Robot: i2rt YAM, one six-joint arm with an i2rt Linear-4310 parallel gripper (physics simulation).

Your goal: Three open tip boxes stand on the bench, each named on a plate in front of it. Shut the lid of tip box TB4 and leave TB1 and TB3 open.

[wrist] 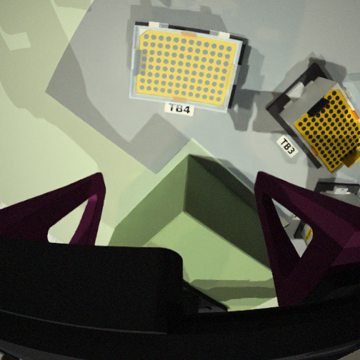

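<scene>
Tip box TB4 (185, 67) stands upper middle in the wrist view, its nameplate (179, 109) in front. A see-through lid lies flat over its yellow rack, whose holes look pale grey through it. Tip box TB3 (327, 130) is at the right, turned at an angle, with nameplate (287, 146); its holes look dark and uncovered, and its dark-edged lid side is at the upper left. Part of a third box (340, 190) shows at the right edge, partly behind the right finger; its name is not readable. My gripper (179, 180) is open and empty, below TB4 in the view and apart from it.
A green open bin (150, 220) stands between and below my fingers, its near part hidden by the black gripper body. A grey mat (100, 75) lies under the boxes on the pale green bench (30, 145). Shadows fall around TB4 and TB3.
</scene>
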